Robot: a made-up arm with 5 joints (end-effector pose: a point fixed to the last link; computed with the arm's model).
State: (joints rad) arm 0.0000 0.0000 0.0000 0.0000 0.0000
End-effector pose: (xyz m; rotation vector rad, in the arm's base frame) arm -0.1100 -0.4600 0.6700 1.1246 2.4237 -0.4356
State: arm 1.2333 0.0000 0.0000 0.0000 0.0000
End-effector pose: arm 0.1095 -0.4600 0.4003 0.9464 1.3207 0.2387
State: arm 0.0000 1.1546 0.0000 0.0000 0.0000
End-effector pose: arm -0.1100 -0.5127 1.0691 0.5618 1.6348 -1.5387
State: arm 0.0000 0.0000 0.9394 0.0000 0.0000
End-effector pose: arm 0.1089 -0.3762 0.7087 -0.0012 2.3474 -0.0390
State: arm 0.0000 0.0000 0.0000 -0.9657 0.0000
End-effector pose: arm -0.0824 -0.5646 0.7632 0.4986 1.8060 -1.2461
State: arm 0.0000 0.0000 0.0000 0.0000 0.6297
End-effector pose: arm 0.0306 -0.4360 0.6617 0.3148 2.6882 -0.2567
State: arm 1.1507 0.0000 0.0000 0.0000 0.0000
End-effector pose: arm 0.0859 -0.4600 0.4080 0.9649 1.3963 0.2014
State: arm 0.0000 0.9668 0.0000 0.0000 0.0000
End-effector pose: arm -0.1100 -0.5365 1.0042 0.6616 1.7907 -1.3933
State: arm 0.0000 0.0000 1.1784 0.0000 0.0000
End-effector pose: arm 0.1435 -0.3269 0.7259 -0.2695 2.2627 0.0566
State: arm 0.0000 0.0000 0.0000 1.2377 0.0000
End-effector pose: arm -0.1168 -0.2940 0.7349 -1.5432 -2.2578 -0.9398
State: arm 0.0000 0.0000 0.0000 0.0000 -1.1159
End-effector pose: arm -0.2972 -0.3039 0.6537 2.2960 1.4457 -0.6545
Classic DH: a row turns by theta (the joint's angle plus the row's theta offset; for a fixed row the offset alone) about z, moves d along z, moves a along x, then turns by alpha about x. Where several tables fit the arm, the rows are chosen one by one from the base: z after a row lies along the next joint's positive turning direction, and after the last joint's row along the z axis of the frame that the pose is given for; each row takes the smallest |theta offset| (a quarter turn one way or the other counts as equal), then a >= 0, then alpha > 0; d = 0 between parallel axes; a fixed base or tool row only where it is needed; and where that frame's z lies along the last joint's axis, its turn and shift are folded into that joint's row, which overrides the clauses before.
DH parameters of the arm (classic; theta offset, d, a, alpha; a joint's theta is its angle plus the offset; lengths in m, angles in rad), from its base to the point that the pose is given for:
base (fixed): 0 0.69 0.19 1.5708
joint 1: 1.5708 0.18 0.22 -1.5708
joint 2: 1.2722 0.2887 -0.0765 1.5146
joint 3: 0.0536 -0.0186 -0.1812 1.8222
joint 4: -0.4404 0.0429 0.207 -1.691
joint 5: -0.9856 0.1743 -0.1742 2.7011
tool (fixed): -1.5314 0.3548 0 0

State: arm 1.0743 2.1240 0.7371 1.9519 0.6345
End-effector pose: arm -0.1048 -0.2372 0.6697 0.8982 2.0735 -0.3896
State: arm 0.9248 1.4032 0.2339 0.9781 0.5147
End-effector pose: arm -0.1505 -0.4050 0.7378 0.6200 1.7524 -0.5880
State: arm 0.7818 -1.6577 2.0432 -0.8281 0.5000
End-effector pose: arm -0.1361 -0.1915 0.9326 0.1085 -0.2473 0.5844
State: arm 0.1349 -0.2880 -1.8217 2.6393 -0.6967
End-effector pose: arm -0.2259 -0.2513 1.0069 -1.3202 1.1839 -1.9253
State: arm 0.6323 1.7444 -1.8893 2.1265 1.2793
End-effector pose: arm -0.4722 -0.2150 0.8712 -0.0213 0.0776 0.1727
